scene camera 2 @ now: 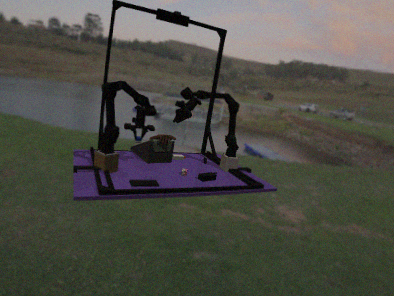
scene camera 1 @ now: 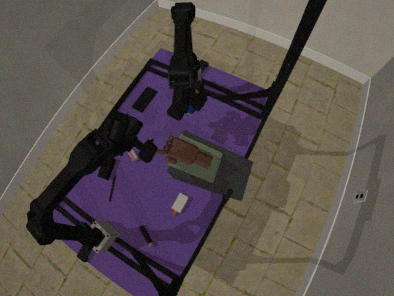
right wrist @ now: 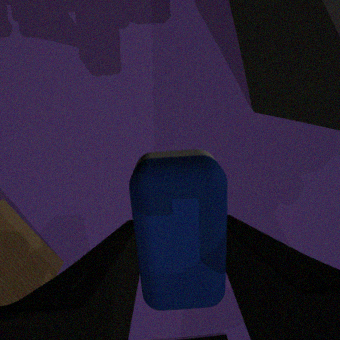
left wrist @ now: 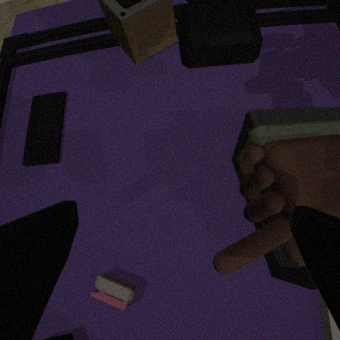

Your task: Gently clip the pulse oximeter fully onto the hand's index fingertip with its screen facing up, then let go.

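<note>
The blue pulse oximeter is between the fingers of my right gripper, its blue face toward the right wrist camera and a thin grey edge at its far end. The right gripper is shut on it, above the mat and apart from the hand. Whether a screen shows is unclear. The brown hand rests on its support, its index finger sticking out beyond the curled fingers. My left gripper is open and empty, held above the mat near the index fingertip.
A dark sloped support with a green pad bears the hand. A white and pink clip, a black slab, a white box, a thin black rod and a black cylinder lie around.
</note>
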